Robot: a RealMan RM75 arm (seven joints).
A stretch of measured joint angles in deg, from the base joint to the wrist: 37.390 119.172 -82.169 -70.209 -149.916 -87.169 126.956; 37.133 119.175 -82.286 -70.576 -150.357 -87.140 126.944; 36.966 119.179 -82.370 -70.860 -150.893 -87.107 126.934; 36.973 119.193 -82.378 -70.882 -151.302 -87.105 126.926; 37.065 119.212 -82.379 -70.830 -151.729 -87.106 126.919; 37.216 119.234 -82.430 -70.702 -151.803 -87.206 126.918; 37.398 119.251 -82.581 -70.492 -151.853 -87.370 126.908; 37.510 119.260 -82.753 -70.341 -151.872 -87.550 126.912; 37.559 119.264 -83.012 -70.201 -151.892 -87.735 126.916; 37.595 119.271 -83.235 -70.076 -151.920 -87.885 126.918; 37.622 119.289 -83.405 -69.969 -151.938 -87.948 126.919; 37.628 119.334 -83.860 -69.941 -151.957 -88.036 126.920; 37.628 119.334 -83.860 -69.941 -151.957 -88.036 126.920; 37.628 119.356 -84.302 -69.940 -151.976 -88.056 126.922; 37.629 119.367 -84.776 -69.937 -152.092 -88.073 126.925; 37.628 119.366 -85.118 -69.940 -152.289 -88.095 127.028; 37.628 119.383 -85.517 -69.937 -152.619 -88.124 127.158; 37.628 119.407 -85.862 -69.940 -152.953 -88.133 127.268; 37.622 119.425 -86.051 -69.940 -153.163 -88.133 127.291; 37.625 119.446 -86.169 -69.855 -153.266 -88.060 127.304; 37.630 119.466 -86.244 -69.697 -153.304 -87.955 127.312; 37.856 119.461 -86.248 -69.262 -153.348 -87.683 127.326; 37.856 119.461 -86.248 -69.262 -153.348 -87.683 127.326
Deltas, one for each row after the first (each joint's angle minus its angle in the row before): -0.257 0.003 -0.117 -0.367 -0.441 0.029 -0.012; -0.167 0.004 -0.084 -0.284 -0.536 0.033 -0.010; 0.007 0.014 -0.008 -0.022 -0.409 0.002 -0.008; 0.092 0.019 -0.001 0.052 -0.427 -0.001 -0.007; 0.151 0.022 -0.051 0.128 -0.074 -0.100 -0.001; 0.182 0.017 -0.151 0.210 -0.050 -0.164 -0.010; 0.112 0.009 -0.172 0.151 -0.019 -0.180 0.004; 0.049 0.004 -0.259 0.140 -0.020 -0.185 0.004; 0.036 0.007 -0.223 0.125 -0.028 -0.150 0.002; 0.027 0.018 -0.170 0.107 -0.018 -0.063 0.001; 0.006 0.045 -0.455 0.028 -0.019 -0.088 0.001; 0.000 0.000 0.000 0.000 0.000 0.000 0.000; 0.000 0.022 -0.442 0.001 -0.019 -0.020 0.002; 0.001 0.011 -0.474 0.003 -0.116 -0.017 0.003; -0.001 -0.001 -0.342 -0.003 -0.197 -0.022 0.103; 0.000 0.017 -0.399 0.003 -0.330 -0.029 0.130; 0.000 0.024 -0.345 -0.003 -0.334 -0.009 0.110; -0.006 0.018 -0.189 0.000 -0.210 0.000 0.023; 0.003 0.021 -0.118 0.085 -0.103 0.073 0.013; 0.005 0.020 -0.075 0.158 -0.038 0.105 0.008; 0.226 -0.005 -0.004 0.435 -0.044 0.272 0.014; 0.000 0.000 0.000 0.000 0.000 0.000 0.000
